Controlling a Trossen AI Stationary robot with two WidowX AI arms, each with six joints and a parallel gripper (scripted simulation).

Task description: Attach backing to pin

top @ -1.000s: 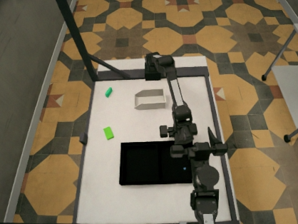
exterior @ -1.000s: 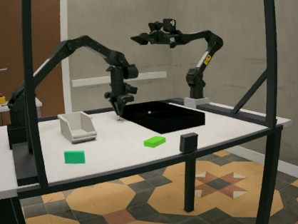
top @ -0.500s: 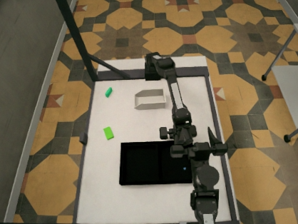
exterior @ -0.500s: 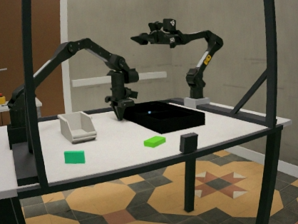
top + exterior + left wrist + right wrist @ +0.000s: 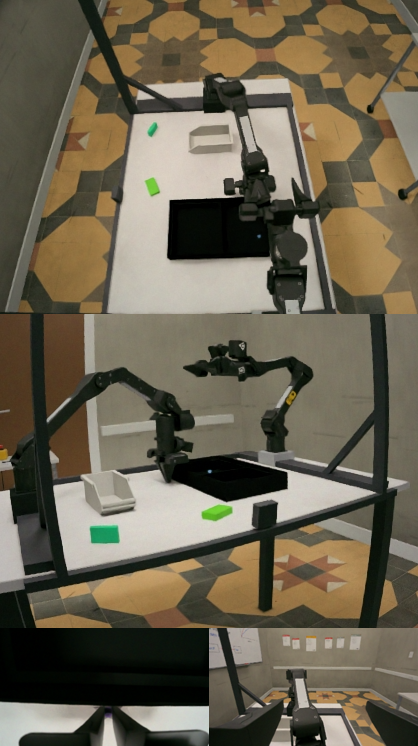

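The grey bin lies 260 mm to the left of my left hand and 100 mm behind it. Also, from my left hand: white star-shaped pin: 30 mm below; then black tray: 130 mm behind, 120 mm to the right, 20 mm below.
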